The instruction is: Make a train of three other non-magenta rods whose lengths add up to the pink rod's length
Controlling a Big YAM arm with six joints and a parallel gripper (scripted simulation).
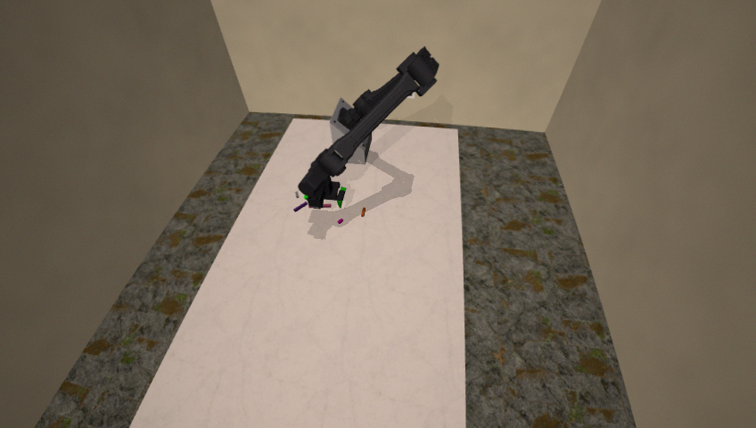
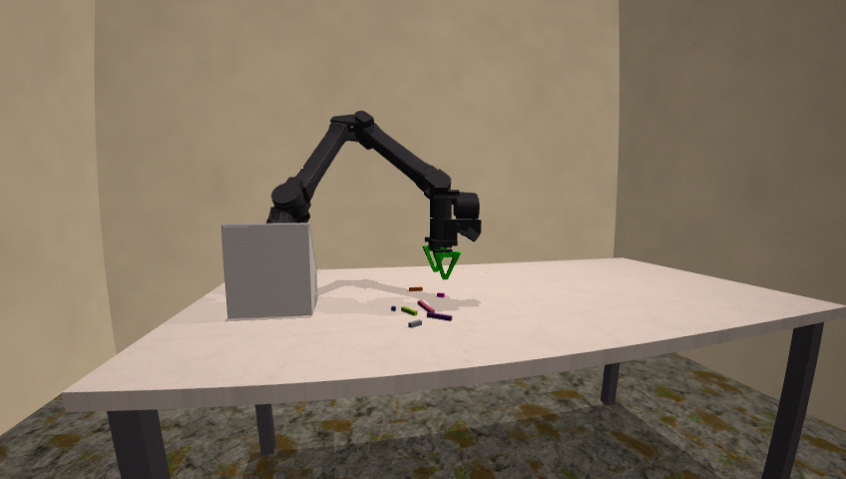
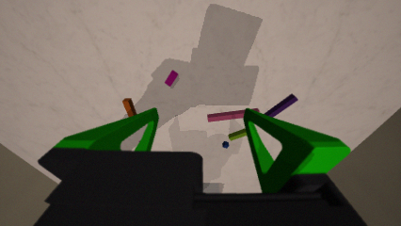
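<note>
The blue rod is 14 cm behind my hand, 5 cm to the right of it and 7 cm below it. Also, from my hand: magenta rod: 2 cm ahead, 4 cm to the left, 7 cm below; pink rod: 6 cm behind, 5 cm to the right, 7 cm below; lime rod: 10 cm behind, 7 cm to the right, 7 cm below.
</note>
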